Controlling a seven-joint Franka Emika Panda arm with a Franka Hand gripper.
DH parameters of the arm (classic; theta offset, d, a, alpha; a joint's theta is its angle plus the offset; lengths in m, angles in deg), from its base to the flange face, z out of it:
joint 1: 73.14 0.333 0 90
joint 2: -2.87 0 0 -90
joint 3: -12.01 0.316 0.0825 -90
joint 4: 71.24 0 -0.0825 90
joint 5: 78.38 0.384 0 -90
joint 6: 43.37 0 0.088 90
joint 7: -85.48 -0.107 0 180
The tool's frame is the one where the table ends.
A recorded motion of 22 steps. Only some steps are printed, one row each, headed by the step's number.
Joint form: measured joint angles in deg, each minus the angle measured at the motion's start. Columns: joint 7, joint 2, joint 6, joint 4, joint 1, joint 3, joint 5.
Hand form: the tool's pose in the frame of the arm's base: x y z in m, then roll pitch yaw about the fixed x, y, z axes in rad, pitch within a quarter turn. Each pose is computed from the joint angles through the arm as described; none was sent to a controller.
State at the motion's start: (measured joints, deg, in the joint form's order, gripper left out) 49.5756 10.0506 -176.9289 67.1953 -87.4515 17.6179 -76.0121
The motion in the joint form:
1: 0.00 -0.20 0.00 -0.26 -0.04 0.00 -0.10
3: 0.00 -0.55 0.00 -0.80 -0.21 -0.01 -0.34
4: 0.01 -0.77 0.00 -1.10 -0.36 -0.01 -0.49
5: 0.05 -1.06 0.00 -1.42 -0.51 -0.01 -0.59
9: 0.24 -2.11 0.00 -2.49 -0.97 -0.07 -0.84
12: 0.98 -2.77 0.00 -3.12 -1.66 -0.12 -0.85
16: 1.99 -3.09 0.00 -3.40 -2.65 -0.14 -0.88
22: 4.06 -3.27 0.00 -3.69 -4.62 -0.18 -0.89
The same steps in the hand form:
1: 0.4737 -0.0722 0.3623 -3.1033 -0.0224 -0.8069
3: 0.4763 -0.0742 0.3635 -3.1033 -0.0266 -0.8071
4: 0.4778 -0.0757 0.3639 -3.1037 -0.0287 -0.8078
5: 0.4793 -0.0773 0.3639 -3.1041 -0.0296 -0.8085
9: 0.4845 -0.0827 0.3632 -3.1051 -0.0309 -0.8112
12: 0.4869 -0.0896 0.3623 -3.1049 -0.0304 -0.8110
16: 0.4868 -0.0985 0.3617 -3.1057 -0.0304 -0.8106
22: 0.4846 -0.1158 0.3624 -3.1056 -0.0332 -0.8095

